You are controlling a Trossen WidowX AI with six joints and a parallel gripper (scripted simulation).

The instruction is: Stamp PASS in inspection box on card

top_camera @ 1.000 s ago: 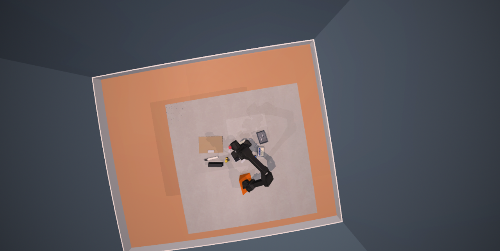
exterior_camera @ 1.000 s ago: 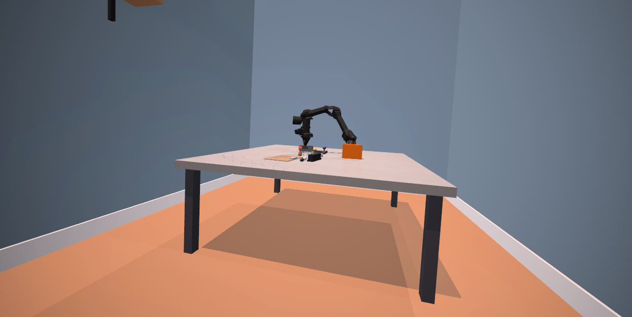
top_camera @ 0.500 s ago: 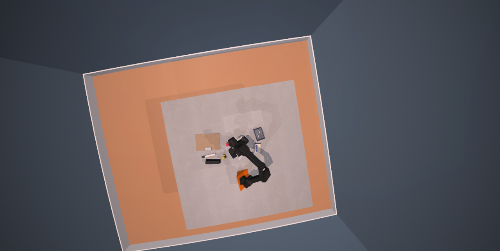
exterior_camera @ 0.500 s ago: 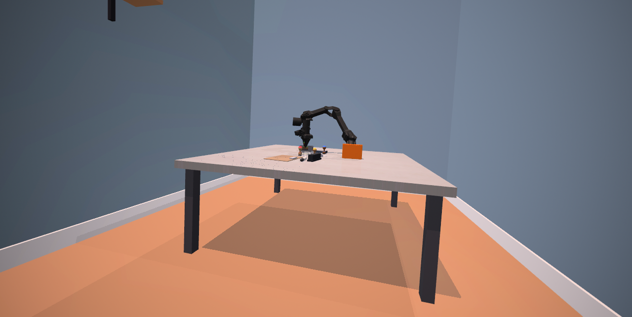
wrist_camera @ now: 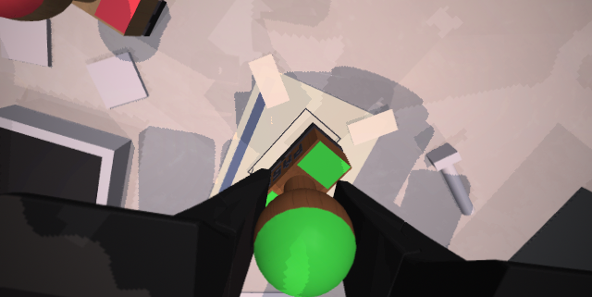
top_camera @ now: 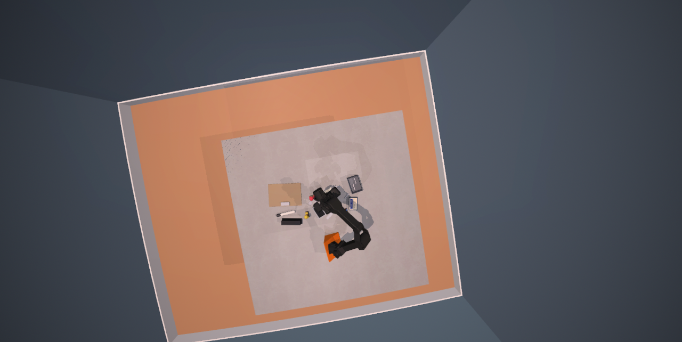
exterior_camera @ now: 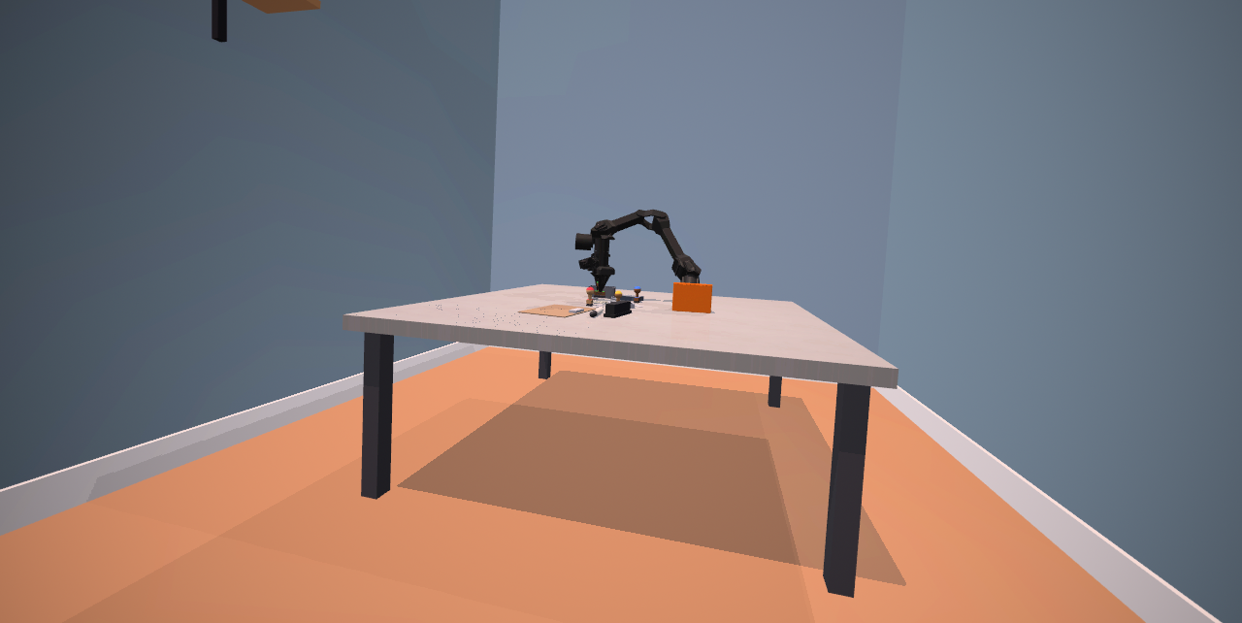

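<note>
Right now my gripper tip is 40 mm above the cream card, 20 mm past it and 10 mm to the left of it. Round my gripper tip: pass stamp: right at my gripper tip; then red stamp: 110 mm to the left, 20 mm below; then ink pad: 110 mm behind, 80 mm to the left, 40 mm below.
</note>
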